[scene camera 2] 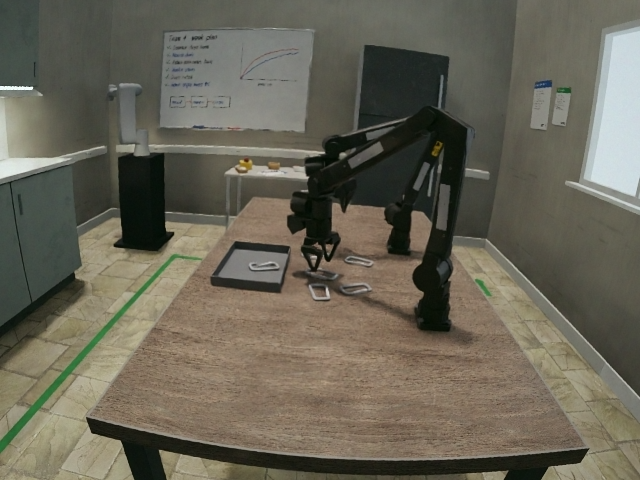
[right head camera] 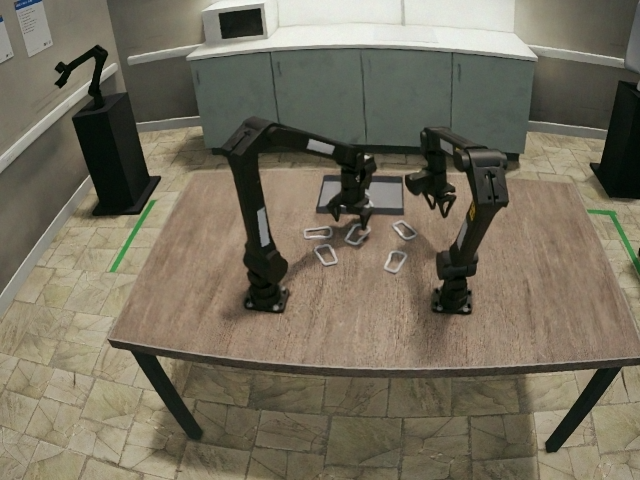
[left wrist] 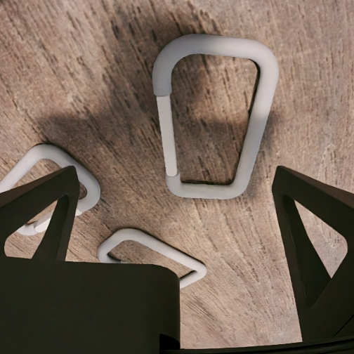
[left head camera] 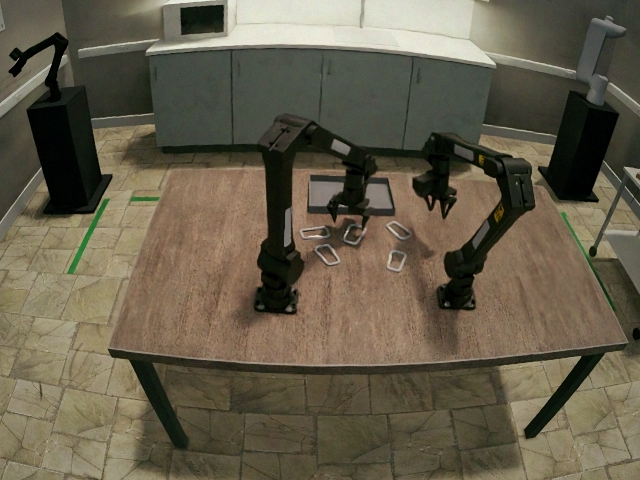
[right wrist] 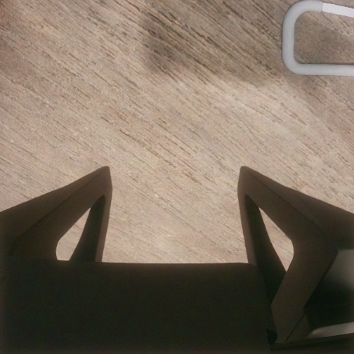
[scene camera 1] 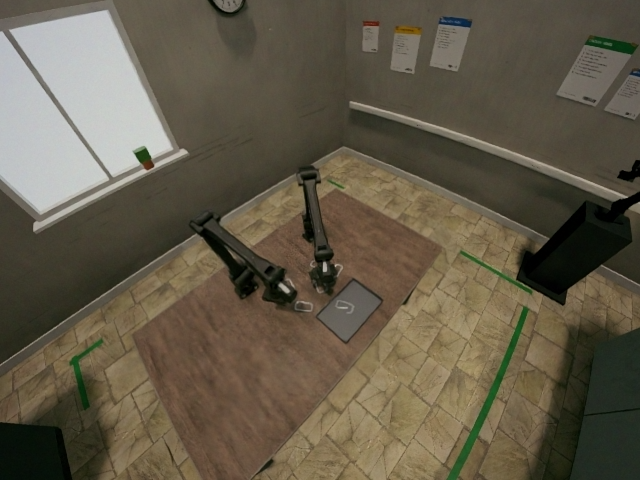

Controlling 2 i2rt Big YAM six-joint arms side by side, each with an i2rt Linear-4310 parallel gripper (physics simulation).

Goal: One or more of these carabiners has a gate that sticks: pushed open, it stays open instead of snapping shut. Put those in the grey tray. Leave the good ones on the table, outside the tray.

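Places are measured from the left arm's base along level axes (x ahead, y left, z up), in centimetres.
Where they show: left gripper, fingertip midpoint: (scene camera 2: pixel 321 266) (right head camera: pixel 350 225) (left head camera: pixel 348 225); right gripper, fingertip midpoint: (scene camera 2: pixel 336 214) (right head camera: pixel 438 213) (left head camera: pixel 437 214) (scene camera 1: pixel 276 302); left arm's base at its link origin: (scene camera 2: pixel 431 319) (right head camera: pixel 266 300) (left head camera: pixel 276 301) (scene camera 1: pixel 312 234); right arm's base at its link origin: (scene camera 2: pixel 398 248) (right head camera: pixel 452 302) (left head camera: pixel 456 299) (scene camera 1: pixel 247 288).
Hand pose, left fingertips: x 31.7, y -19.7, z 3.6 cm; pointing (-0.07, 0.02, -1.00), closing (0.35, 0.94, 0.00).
Note:
Each offset is from my left fingertips to the top centre of the thing. "spot": to the spot under its first point. Level surfaces: height alone.
A carabiner @(spot: dz -2.7, dx -4.9, dy -1.8 cm) (left head camera: pixel 353 242) (left wrist: pixel 262 105) lies on the table below my left gripper (left head camera: pixel 349 222) (right head camera: pixel 350 223) (scene camera 2: pixel 321 263) (left wrist: pixel 175 176), which is open and empty above it. Its gate looks closed in the left wrist view. Two carabiners @(dz -2.8, dx -3.1, dy +10.5 cm) (left head camera: pixel 314 237) @(spot: dz -3.1, dx -15.3, dy +4.8 cm) (left head camera: pixel 331 264) lie to its left and lower left in the left head camera; two more @(spot: dz -2.7, dx +5.2, dy -18.7 cm) (left head camera: pixel 403 225) @(spot: dz -3.0, dx -16.4, dy -14.8 cm) (left head camera: pixel 395 270) lie to its right. My right gripper (left head camera: pixel 437 212) (right head camera: pixel 437 211) (right wrist: pixel 174 177) is partly open, empty, above the table. A carabiner @(dz -2.6, dx +18.2, dy -2.2 cm) (scene camera 2: pixel 264 269) lies in the grey tray @(dz -0.6, dx +21.0, dy -1.0 cm) (left head camera: pixel 382 212) (scene camera 2: pixel 248 285) with its gate standing open inward.
The tray stands behind the loose carabiners in the left head camera, partly hidden by the left arm. Part of one carabiner (right wrist: pixel 288 40) shows at the upper right in the right wrist view. Both arms stand on the wooden table @(dz -3.7 cm) (left head camera: pixel 206 320), with cabinets (left head camera: pixel 273 98) behind it.

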